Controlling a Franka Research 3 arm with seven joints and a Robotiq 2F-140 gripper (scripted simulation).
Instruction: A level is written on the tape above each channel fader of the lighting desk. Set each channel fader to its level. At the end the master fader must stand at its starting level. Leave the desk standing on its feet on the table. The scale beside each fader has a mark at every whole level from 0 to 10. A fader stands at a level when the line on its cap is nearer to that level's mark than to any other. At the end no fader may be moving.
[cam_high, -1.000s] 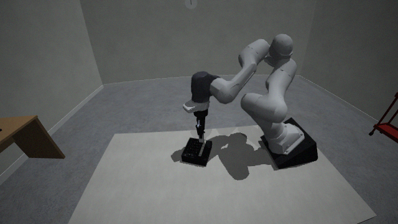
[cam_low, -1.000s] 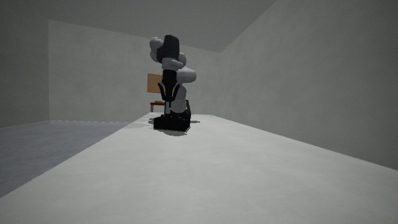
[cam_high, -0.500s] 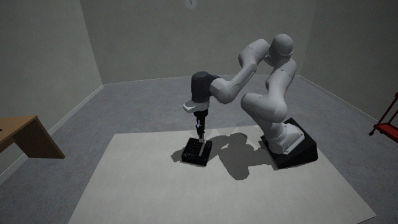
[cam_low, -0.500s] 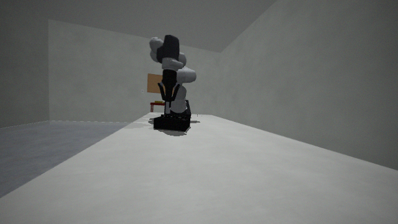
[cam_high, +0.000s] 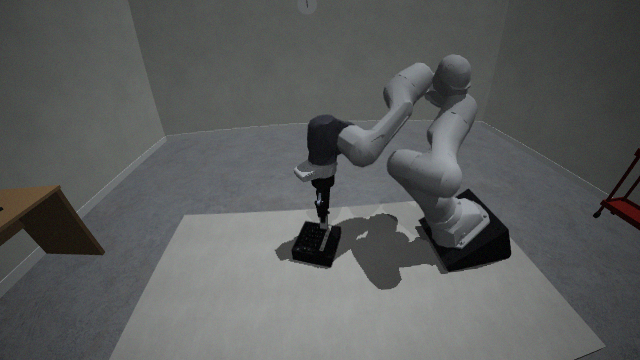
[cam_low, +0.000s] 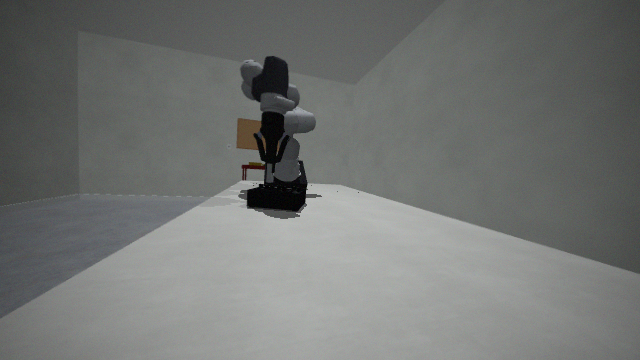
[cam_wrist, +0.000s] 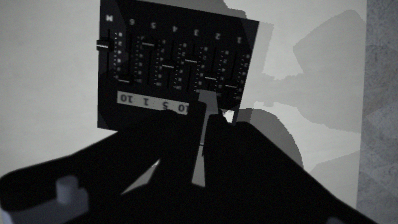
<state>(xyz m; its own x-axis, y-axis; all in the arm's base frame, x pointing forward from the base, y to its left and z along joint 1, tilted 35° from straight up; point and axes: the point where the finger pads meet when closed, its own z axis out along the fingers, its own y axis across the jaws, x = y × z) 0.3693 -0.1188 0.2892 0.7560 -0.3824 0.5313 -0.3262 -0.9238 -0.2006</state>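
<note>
Right now my hand is 20 mm short of the channel 2 fader cap, 10 mm to the left of it and 40 mm above it. From my hand the other things lie so: channel 1 fader cap (10 mm ahead, 30 mm to the right, 40 mm below); then master fader cap (80 mm ahead, 90 mm to the left, 40 mm below).
</note>
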